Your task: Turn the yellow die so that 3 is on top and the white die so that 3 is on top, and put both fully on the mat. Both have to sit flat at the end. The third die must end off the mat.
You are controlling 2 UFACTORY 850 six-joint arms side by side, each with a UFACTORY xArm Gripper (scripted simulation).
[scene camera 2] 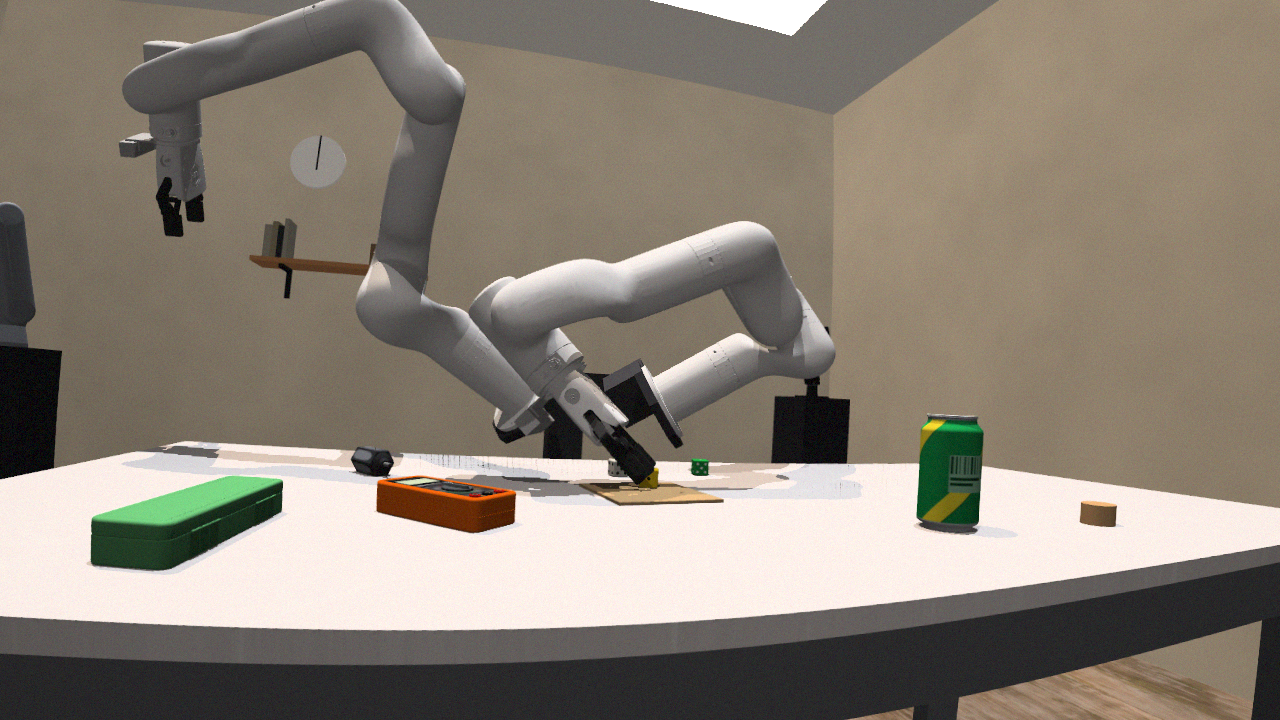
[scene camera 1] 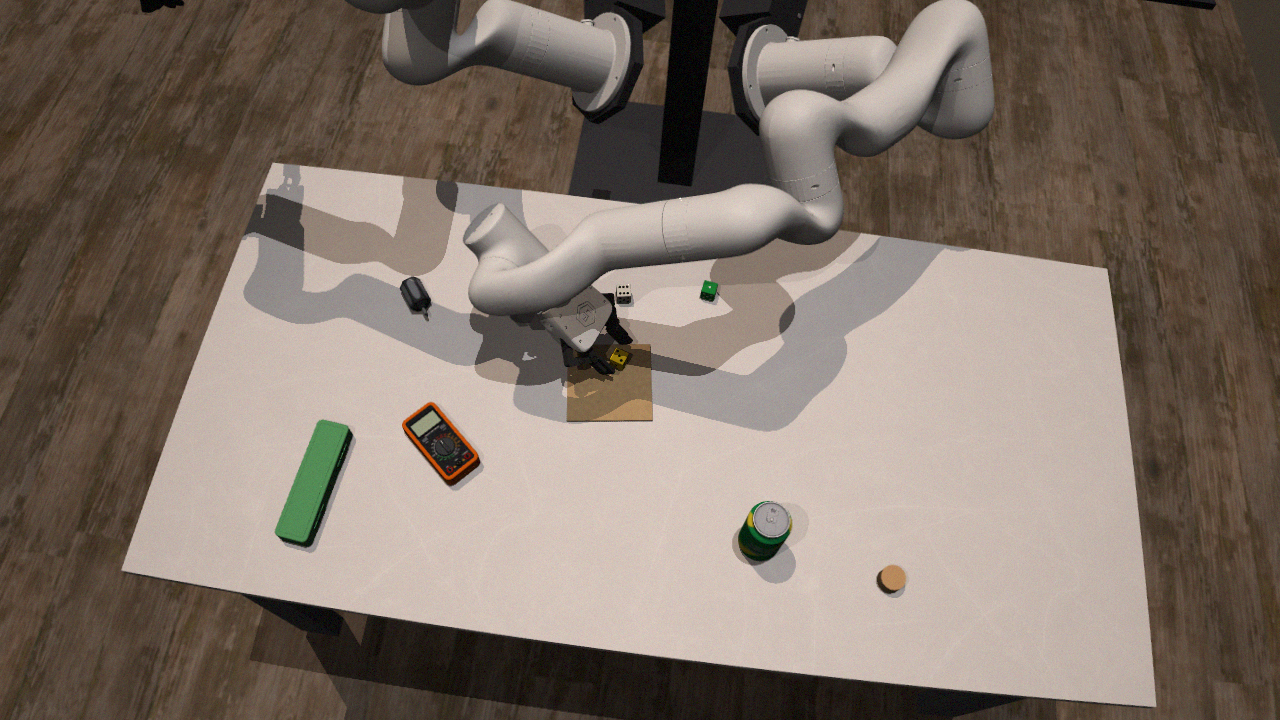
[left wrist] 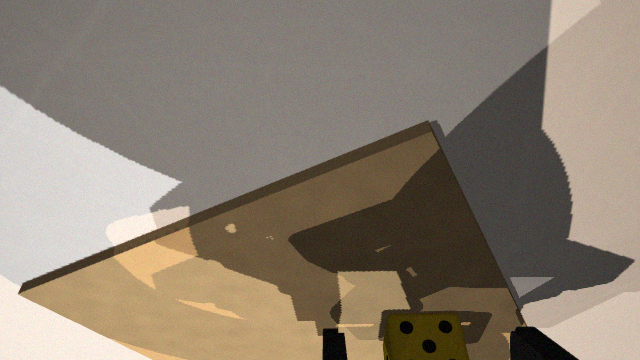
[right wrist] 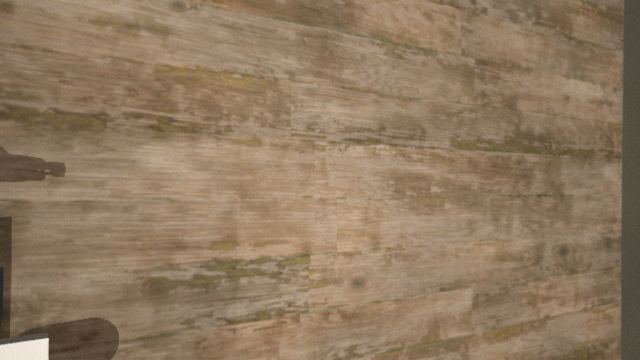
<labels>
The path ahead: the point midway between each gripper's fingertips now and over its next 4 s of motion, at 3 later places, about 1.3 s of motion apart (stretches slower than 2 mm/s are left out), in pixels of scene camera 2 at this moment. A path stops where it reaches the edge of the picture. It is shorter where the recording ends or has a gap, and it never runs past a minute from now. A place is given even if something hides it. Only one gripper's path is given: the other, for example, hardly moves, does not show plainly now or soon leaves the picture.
My left gripper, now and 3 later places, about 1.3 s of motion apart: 647, 474; 650, 424; 651, 424; 650, 417
</labels>
